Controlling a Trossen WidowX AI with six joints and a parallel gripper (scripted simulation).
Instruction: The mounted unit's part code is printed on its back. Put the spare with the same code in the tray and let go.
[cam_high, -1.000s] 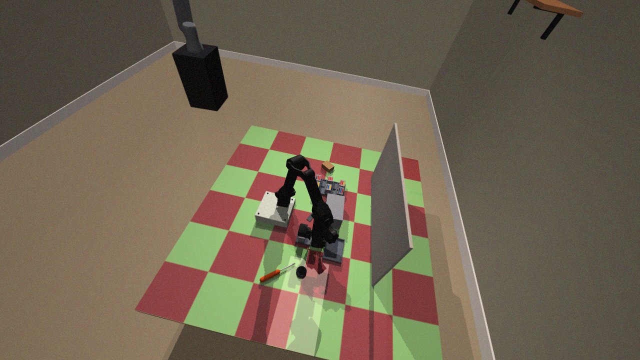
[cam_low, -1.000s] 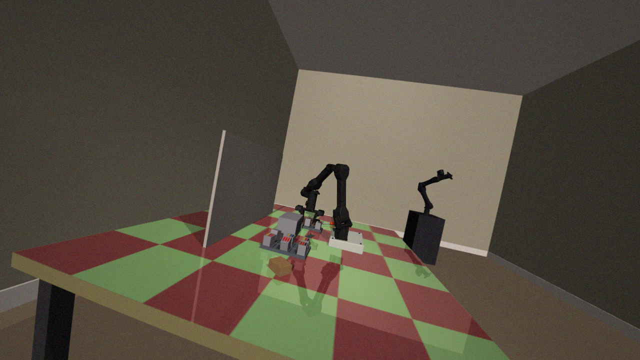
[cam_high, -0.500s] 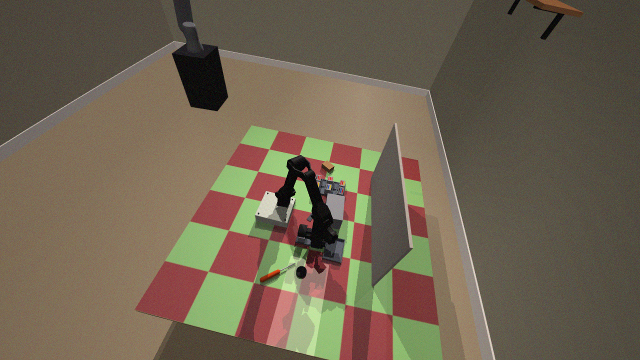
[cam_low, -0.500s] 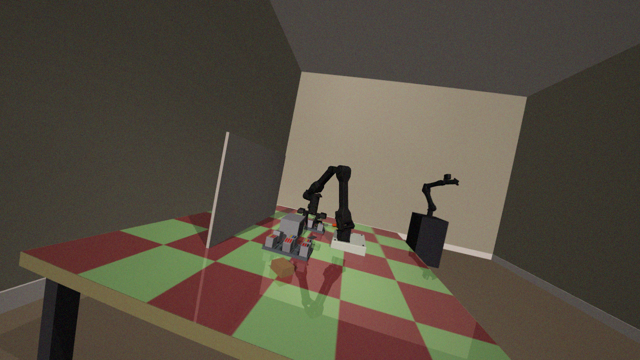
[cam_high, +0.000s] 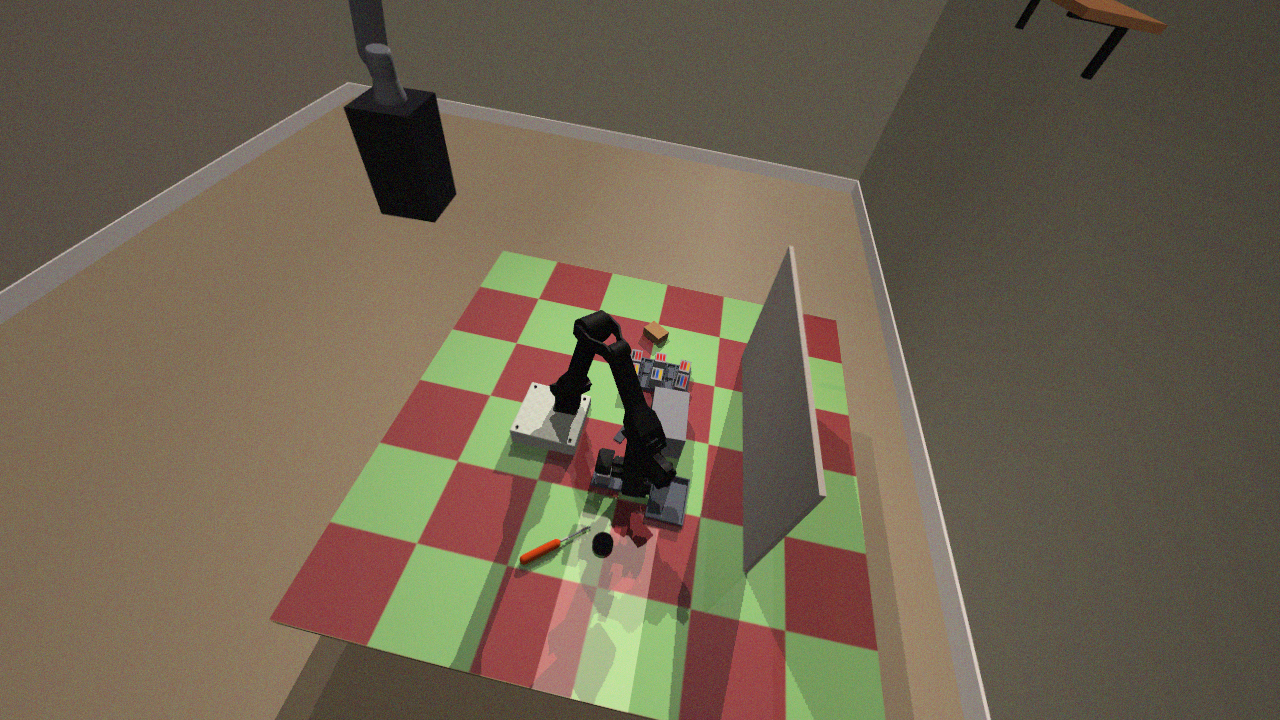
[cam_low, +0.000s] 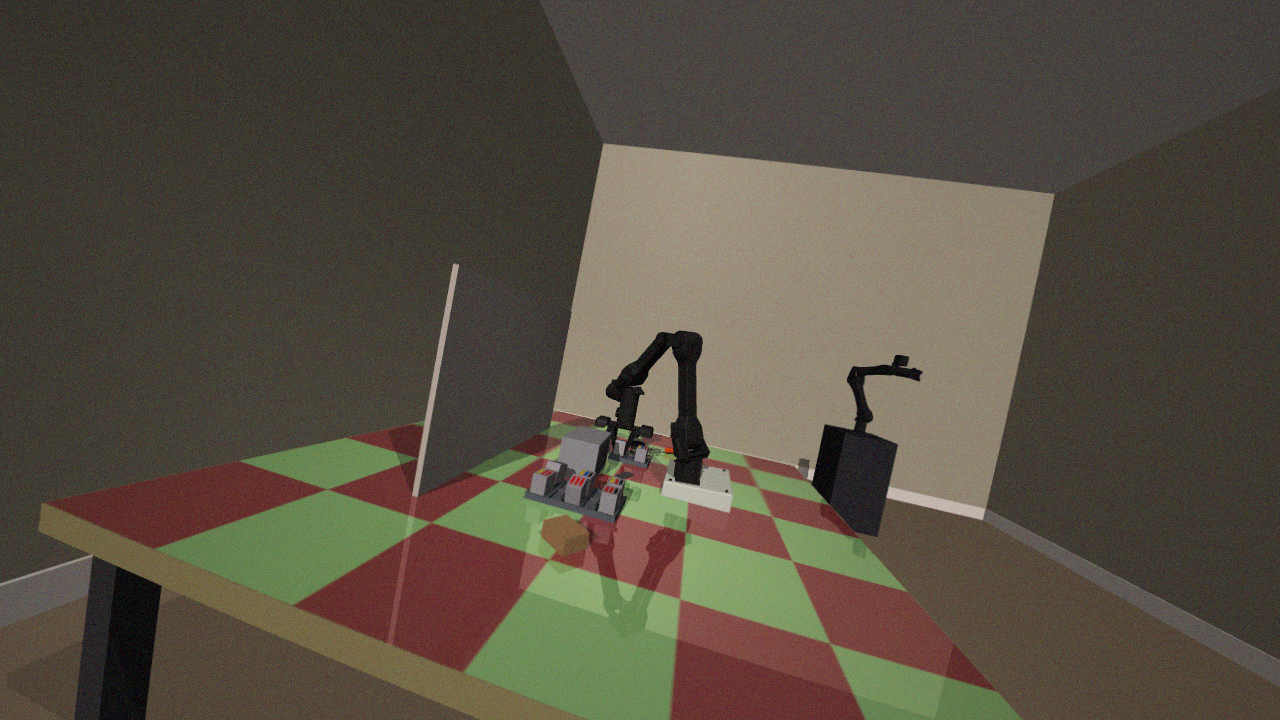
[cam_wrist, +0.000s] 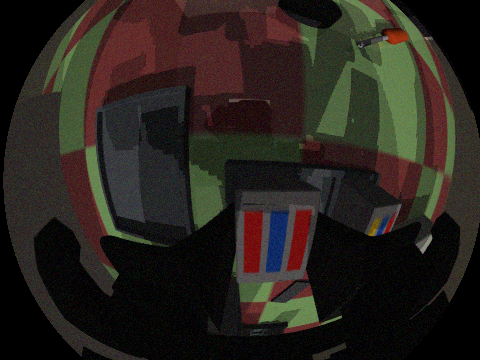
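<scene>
The dark grey tray lies 100 mm ahead of my gripper tip, 20 mm to the right of it and 10 mm below it. From my gripper tip the other things lie so: grey mounted unit (70 mm ahead, 190 mm to the left, 30 mm above); then black tape roll (40 mm behind, 170 mm to the right, 10 mm below); then tall grey panel (310 mm ahead, 180 mm to the left, 210 mm above).
</scene>
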